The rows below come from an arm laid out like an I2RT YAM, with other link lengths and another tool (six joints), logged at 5 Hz.
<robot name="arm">
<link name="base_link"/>
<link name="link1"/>
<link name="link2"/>
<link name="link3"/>
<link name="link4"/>
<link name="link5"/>
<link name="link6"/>
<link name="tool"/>
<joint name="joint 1" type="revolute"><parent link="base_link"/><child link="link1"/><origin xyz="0 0 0.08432" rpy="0 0 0"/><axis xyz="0 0 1"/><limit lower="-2.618" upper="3.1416"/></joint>
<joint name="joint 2" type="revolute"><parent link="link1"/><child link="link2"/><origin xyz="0.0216 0.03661 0.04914" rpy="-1.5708 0 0"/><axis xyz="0 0 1"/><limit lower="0" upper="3.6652"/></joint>
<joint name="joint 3" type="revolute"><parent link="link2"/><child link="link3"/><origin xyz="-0.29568 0 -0.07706" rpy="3.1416 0 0"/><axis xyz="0 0 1"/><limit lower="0" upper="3.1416"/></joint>
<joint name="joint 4" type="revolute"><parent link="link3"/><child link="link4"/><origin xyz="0.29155 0.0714 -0.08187" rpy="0 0 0"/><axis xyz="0 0 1"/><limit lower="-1.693" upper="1.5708"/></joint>
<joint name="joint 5" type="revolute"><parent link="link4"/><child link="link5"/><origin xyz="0.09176 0.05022 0.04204" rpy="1.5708 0 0"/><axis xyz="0 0 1"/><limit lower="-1.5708" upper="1.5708"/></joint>
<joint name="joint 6" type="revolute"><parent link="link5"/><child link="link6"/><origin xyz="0.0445 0 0.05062" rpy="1.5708 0 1.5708"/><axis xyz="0 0 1"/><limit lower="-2.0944" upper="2.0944"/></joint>
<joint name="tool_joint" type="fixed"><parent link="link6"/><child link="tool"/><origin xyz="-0.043 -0.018 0.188" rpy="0 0.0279 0.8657"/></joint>
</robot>
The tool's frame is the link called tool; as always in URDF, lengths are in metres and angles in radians.
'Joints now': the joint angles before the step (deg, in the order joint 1, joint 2, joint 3, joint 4, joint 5, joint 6). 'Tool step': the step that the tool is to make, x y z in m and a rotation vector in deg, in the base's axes. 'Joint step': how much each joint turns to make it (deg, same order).
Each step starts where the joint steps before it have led.
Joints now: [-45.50 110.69 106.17 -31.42 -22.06 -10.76]
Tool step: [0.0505 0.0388 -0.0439 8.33 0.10 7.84]
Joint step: [3.37 9.19 6.04 -1.80 -7.20 2.07]
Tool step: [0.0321 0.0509 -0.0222 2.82 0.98 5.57]
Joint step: [4.55 3.12 1.39 -0.57 -1.79 0.53]
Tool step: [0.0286 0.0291 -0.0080 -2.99 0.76 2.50]
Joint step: [4.13 2.46 3.13 -0.11 3.15 -1.14]
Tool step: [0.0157 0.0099 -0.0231 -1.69 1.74 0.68]
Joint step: [2.03 2.76 1.60 0.20 2.60 -0.89]
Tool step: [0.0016 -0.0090 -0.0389 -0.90 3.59 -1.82]
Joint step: [0.37 2.55 -0.25 0.06 3.41 -0.34]
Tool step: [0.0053 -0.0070 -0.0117 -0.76 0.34 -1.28]
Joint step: [0.19 1.21 0.01 1.49 1.62 0.53]
